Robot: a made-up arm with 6 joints. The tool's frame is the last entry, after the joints.
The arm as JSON. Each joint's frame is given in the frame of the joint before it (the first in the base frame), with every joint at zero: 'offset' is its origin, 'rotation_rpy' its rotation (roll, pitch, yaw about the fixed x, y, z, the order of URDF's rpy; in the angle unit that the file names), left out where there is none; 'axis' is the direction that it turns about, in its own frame. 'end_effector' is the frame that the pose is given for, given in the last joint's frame.
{
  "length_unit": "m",
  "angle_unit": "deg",
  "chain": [
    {
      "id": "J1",
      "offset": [
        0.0,
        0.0,
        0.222
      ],
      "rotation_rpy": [
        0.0,
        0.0,
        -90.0
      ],
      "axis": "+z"
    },
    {
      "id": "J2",
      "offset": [
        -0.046,
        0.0,
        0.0
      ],
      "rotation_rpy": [
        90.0,
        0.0,
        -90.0
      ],
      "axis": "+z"
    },
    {
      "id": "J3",
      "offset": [
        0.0,
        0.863,
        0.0
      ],
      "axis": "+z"
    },
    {
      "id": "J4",
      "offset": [
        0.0,
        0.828,
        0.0
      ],
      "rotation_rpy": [
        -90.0,
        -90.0,
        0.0
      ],
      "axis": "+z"
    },
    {
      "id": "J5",
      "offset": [
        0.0,
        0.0,
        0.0
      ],
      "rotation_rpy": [
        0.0,
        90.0,
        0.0
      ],
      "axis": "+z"
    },
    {
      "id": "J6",
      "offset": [
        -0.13,
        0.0,
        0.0
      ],
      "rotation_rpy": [
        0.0,
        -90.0,
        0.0
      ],
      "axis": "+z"
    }
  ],
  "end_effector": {
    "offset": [
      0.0,
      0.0,
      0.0
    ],
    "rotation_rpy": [
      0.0,
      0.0,
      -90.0
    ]
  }
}
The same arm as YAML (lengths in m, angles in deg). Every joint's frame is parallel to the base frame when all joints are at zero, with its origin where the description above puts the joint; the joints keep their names.
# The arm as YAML. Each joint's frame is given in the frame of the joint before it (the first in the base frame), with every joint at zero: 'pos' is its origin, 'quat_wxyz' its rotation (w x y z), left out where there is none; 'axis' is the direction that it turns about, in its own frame. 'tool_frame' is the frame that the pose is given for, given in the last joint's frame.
length_unit: m
angle_unit: deg
joints:
  - joint: J1
    pos: [0.0, 0.0, 0.222]
    axis: [0.0, 0.0, 1.0]
  - joint: J2
    pos: [0.0, 0.046, 0.0]
    axis: [0.0, 1.0, 0.0]
  - joint: J3
    pos: [0.0, 0.0, 0.863]
    axis: [0.0, 1.0, 0.0]
  - joint: J4
    pos: [0.0, 0.0, 0.828]
    axis: [0.0, 0.0, 1.0]
  - joint: J5
    pos: [0.0, 0.0, 0.0]
    axis: [0.0, 1.0, 0.0]
  - joint: J6
    pos: [0.0, 0.0, 0.13]
    axis: [0.0, 0.0, 1.0]
tool_frame:
  pos: [0.0, 0.0, 0.0]

